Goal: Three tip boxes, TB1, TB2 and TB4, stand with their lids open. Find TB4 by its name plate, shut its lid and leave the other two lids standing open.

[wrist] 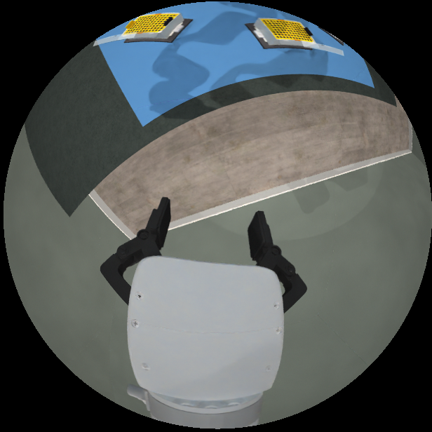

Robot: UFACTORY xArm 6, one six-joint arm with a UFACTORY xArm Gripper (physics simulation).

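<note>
One tip box (154, 23) with yellow tips stands at the top left of the wrist view, in a dark holder. Its clear lid (106, 41) stands open and shows as a pale strip at the box's lower left. A second yellow tip box (286, 31) stands at the top right, with its clear lid (330, 49) open at its lower right. A dark sliver at the right rim may belong to a third box. No name plate can be read, so I cannot tell which box is TB4. My gripper (211, 213) is open and empty, well apart from the boxes.
The boxes stand on a blue mat (135, 95) crossed by arm-shaped shadows. The mat lies on a dark green table top (65, 130). Beyond the table's edge are a brown wood-like floor (240, 145), a pale edge strip (300, 185) and a grey-green surface (350, 280).
</note>
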